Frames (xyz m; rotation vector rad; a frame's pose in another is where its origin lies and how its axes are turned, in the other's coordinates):
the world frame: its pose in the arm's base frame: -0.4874 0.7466 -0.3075 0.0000 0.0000 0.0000
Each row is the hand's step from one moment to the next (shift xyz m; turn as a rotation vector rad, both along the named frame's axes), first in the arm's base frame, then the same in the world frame.
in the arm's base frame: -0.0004 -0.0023 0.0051 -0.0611 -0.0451 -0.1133
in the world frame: -0.0004 -0.0023 0.0051 -0.0611 -0.0451 -0.1133
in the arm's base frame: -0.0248 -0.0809 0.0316 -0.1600 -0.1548 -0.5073
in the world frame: -0.0248 -0.0809 0.0316 -0.1600 -0.1548 -0.5073
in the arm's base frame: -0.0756 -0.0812 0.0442 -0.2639 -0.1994 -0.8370
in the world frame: -0.0756 -0.0812 0.0442 -0.2639 -0.1994 -0.8370
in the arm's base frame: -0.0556 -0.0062 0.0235 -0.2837 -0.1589 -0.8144
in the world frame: -0.0556 -0.0062 0.0235 -0.2837 -0.1589 -0.8144
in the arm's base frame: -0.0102 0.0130 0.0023 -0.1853 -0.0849 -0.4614
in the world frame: -0.0102 0.0130 0.0023 -0.1853 -0.0849 -0.4614
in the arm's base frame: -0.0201 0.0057 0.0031 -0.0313 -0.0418 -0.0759
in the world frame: -0.0201 0.0057 0.0031 -0.0313 -0.0418 -0.0759
